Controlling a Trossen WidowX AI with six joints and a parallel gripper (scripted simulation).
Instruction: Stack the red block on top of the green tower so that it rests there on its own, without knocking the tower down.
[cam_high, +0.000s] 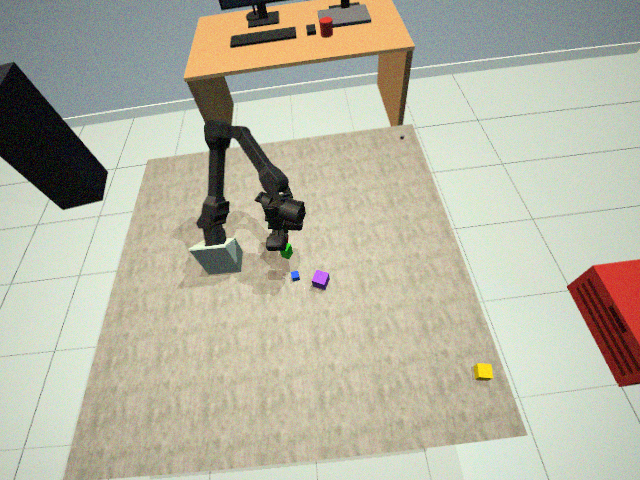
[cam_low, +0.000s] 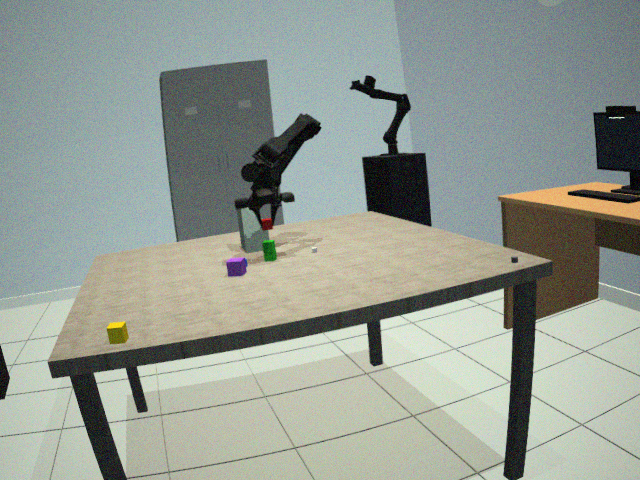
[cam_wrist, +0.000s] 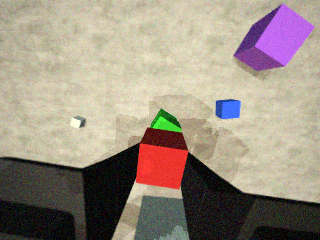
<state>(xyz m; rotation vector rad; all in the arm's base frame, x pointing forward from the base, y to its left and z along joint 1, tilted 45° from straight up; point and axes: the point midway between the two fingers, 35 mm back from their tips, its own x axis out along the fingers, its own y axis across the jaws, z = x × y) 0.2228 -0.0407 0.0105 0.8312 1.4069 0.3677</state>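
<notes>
Now: the small blue block 10 mm ahead of my gripper tip, 100 mm to the right of it and 100 mm below it. From my gripper tip the other things lie so: tiny white cube: 10 mm ahead, 150 mm to the left, 100 mm below; red block: 10 mm above; purple block: 90 mm ahead, 150 mm to the right, 90 mm below.
</notes>
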